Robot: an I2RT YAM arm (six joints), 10 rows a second.
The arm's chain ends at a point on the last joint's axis. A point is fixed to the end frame.
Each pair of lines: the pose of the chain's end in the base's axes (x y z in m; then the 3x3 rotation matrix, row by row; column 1 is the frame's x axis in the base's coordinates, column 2 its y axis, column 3 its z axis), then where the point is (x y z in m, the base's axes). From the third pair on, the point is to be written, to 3 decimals.
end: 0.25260, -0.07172, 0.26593; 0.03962, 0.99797, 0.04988; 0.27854, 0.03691, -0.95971; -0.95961, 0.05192, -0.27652
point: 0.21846 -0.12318 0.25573
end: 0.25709, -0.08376, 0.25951; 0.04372, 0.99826, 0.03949; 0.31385, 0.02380, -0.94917; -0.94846, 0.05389, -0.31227
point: 0.22239 -0.13441 0.24737
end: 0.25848, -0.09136, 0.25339; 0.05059, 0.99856, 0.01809; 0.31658, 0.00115, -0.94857; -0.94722, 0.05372, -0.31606
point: 0.223 -0.141 0.241
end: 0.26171, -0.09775, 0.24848; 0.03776, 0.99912, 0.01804; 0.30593, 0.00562, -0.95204; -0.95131, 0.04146, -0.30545
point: 0.226 -0.148 0.237
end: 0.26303, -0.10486, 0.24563; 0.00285, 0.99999, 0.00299; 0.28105, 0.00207, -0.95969; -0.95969, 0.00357, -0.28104
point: 0.227 -0.155 0.237
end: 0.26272, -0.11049, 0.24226; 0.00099, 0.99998, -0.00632; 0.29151, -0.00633, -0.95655; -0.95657, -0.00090, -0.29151
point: 0.226 -0.160 0.233
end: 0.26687, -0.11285, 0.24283; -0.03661, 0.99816, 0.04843; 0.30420, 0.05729, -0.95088; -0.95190, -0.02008, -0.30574
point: 0.233 -0.165 0.234
